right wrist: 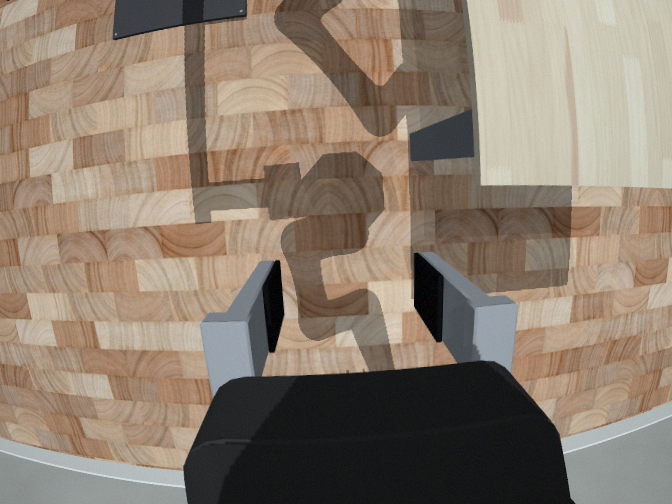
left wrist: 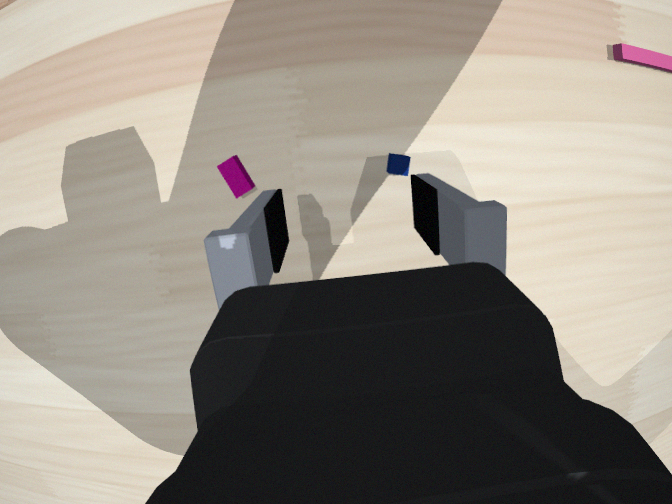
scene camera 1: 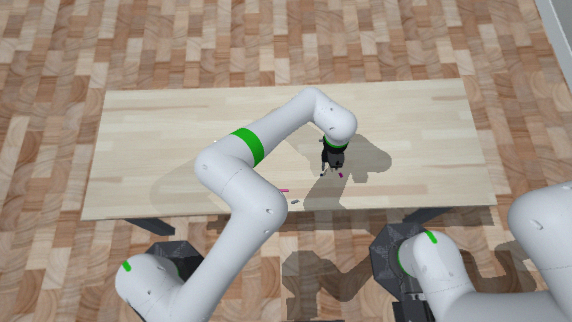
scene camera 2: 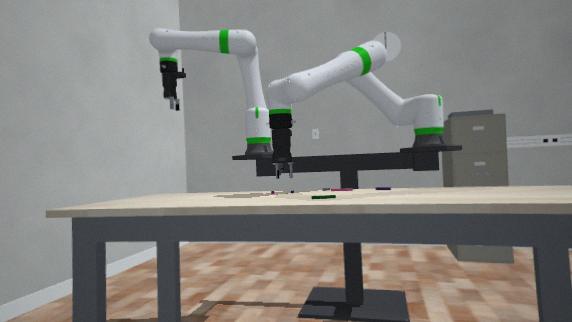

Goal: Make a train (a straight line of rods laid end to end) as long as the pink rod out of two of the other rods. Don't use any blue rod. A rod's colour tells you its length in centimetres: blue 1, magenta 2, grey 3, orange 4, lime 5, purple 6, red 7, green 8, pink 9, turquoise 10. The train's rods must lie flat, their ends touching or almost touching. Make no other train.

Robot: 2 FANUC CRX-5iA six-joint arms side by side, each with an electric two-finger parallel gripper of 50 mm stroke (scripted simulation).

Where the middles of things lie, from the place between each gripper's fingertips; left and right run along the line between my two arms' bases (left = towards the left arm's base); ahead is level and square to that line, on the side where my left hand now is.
I see the magenta rod (left wrist: 232, 170) 10 mm behind my left hand, 60 mm to the right of it and 70 mm below it.
My right hand is 410 mm short of the magenta rod, 630 mm to the right of it and 460 mm above it.
